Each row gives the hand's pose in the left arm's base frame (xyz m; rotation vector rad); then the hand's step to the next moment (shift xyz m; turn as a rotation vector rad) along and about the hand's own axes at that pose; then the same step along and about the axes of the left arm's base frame.
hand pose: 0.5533 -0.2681 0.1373 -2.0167 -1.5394 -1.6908
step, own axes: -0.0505 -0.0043 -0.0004 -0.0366 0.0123 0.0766
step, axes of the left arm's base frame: 0.0028 -0.0292 -0.0413 0.0658 0.0190 -0.0516
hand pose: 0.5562 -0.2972 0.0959 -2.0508 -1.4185 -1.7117
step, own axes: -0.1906 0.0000 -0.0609 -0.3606 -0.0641 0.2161
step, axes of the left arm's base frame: -0.0286 -0.1453 -0.1346 0.1363 -0.0377 -0.4011
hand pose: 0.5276 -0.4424 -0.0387 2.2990 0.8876 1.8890
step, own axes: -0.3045 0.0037 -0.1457 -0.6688 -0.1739 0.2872
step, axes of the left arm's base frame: -0.1607 -0.1854 -0.2319 0.1273 -0.0604 -0.7350
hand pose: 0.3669 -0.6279 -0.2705 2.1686 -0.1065 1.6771
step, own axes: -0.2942 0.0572 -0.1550 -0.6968 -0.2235 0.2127
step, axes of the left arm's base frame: -0.2406 -0.0504 -0.2311 0.0661 0.0065 -0.7592
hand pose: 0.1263 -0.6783 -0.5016 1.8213 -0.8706 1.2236
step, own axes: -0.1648 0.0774 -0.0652 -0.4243 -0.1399 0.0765
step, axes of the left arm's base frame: -0.1443 0.0398 -0.1224 0.0210 0.0519 -0.4498
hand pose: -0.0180 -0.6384 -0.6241 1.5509 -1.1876 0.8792
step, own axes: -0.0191 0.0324 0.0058 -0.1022 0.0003 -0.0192
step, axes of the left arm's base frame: -0.0364 -0.0025 -0.0109 -0.0274 0.0463 -0.0890
